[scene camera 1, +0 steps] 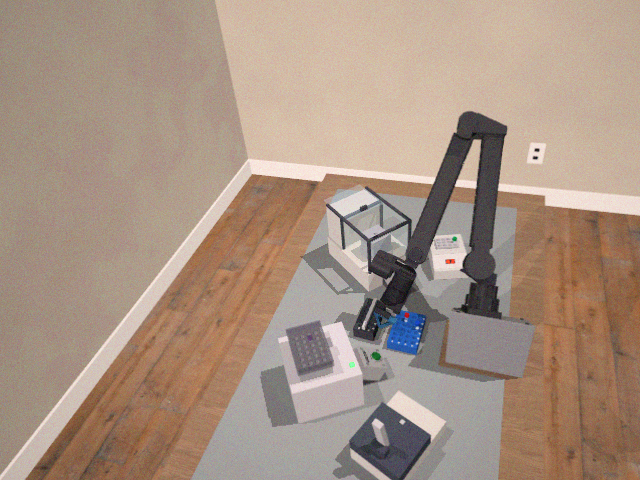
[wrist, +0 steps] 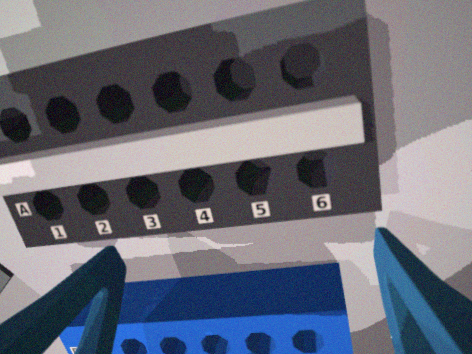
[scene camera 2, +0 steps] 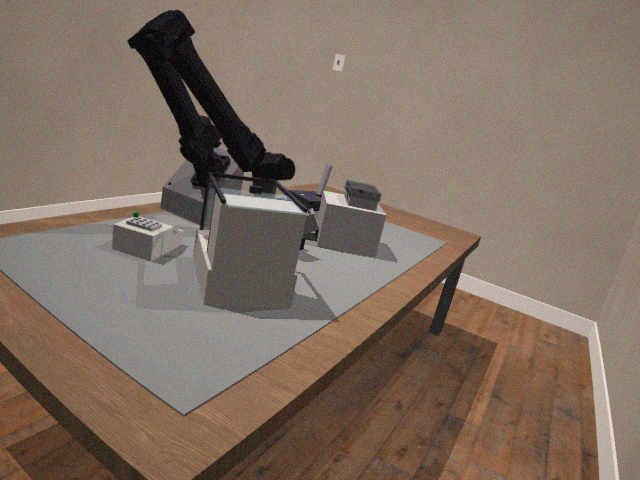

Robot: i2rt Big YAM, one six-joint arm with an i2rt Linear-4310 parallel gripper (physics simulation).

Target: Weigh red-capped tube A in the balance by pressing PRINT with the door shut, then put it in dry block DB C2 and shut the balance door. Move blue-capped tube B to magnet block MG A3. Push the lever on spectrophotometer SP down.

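My gripper [scene camera 1: 385,322] [wrist: 240,248] is open and empty, low between the black magnet block [scene camera 1: 367,330] [wrist: 352,175] and the blue rack [scene camera 1: 405,338] [wrist: 250,295]. Red-capped tube A [scene camera 1: 406,315] stands in the rack; a blue cap among the rack holes is hard to make out. The row A holes of the magnet block face the wrist camera and look empty. The balance [scene camera 1: 338,253] [scene camera 2: 253,258] stands at the back; its glass top appears slid back. The grey gridded block [scene camera 1: 308,347] [scene camera 2: 362,193] sits on a white housing. The spectrophotometer lever [scene camera 1: 380,432] [scene camera 2: 325,178] stands up.
A white keypad box [scene camera 1: 448,268] [scene camera 2: 135,240] with a green button and red display stands right of the balance in scene camera 1. A small grey device [scene camera 1: 373,365] with a green top stands between the gridded block's white housing [scene camera 1: 328,395] [scene camera 2: 351,232] and the rack.
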